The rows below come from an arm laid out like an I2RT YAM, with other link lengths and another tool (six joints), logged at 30 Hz.
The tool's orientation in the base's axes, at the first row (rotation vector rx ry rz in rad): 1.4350 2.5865 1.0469
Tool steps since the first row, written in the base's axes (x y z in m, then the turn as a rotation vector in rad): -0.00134 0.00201 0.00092 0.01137 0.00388 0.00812; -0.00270 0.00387 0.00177 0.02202 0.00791 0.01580; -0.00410 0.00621 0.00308 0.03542 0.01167 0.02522; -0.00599 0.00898 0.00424 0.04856 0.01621 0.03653; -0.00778 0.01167 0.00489 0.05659 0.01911 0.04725; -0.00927 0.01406 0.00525 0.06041 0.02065 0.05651; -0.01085 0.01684 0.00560 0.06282 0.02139 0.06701; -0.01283 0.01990 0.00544 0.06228 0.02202 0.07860; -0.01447 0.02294 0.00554 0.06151 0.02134 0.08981; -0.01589 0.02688 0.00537 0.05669 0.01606 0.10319; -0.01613 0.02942 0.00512 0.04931 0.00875 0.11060; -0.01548 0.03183 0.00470 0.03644 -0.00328 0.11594; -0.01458 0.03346 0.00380 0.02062 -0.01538 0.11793
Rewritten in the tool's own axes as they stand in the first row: 0.00258 0.00022 -0.00003 -0.00123 0.01443 -0.00068; 0.00503 0.00033 -0.00009 -0.00206 0.02813 -0.00115; 0.00801 0.00084 -0.00025 -0.00417 0.04477 -0.00228; 0.01155 0.00106 -0.00022 -0.00497 0.06253 -0.00453; 0.01482 0.00103 0.00020 -0.00421 0.07553 -0.00880; 0.01760 0.00097 0.00077 -0.00248 0.08407 -0.01398; 0.02072 0.00097 0.00153 -0.00015 0.09194 -0.02099; 0.02414 0.00049 0.00273 0.00414 0.09816 -0.02982; 0.02742 0.00040 0.00381 0.00746 0.10352 -0.03914; 0.03117 0.00065 0.00566 0.01032 0.10538 -0.05393; 0.03315 0.00125 0.00718 0.01133 0.10129 -0.06597; 0.03446 0.00237 0.00902 0.01134 0.09023 -0.08069; 0.03490 0.00314 0.01090 0.01200 0.07508 -0.09375
